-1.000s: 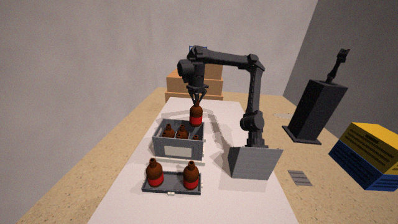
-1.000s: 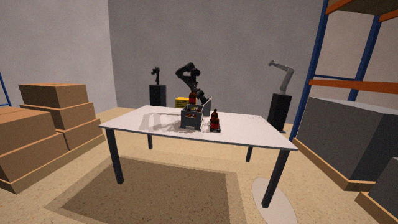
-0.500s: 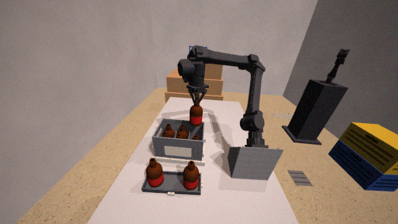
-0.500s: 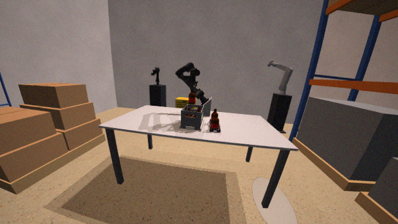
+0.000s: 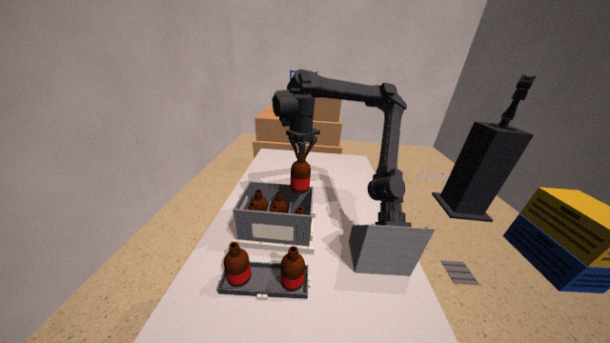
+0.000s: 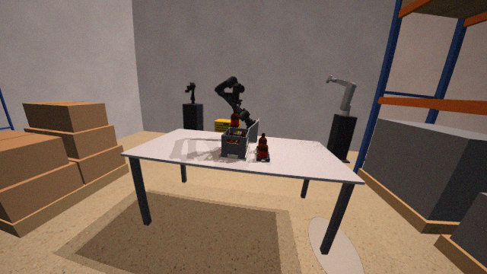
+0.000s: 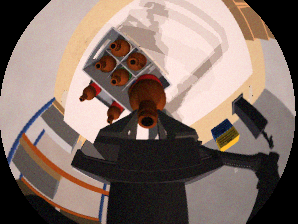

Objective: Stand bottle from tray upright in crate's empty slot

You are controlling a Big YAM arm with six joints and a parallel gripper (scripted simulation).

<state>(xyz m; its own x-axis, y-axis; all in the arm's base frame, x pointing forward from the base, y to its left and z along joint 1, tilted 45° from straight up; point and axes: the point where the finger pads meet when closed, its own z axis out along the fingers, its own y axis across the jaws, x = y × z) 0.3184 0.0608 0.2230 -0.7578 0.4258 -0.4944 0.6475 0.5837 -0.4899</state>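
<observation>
Right now my hand is 6 cm above the brown bottle. The rest, counted from my hand: grey crate 8 cm ahead, 4 cm to the left, 25 cm below; then dark tray 7 cm ahead, 26 cm to the left, 33 cm below.
</observation>
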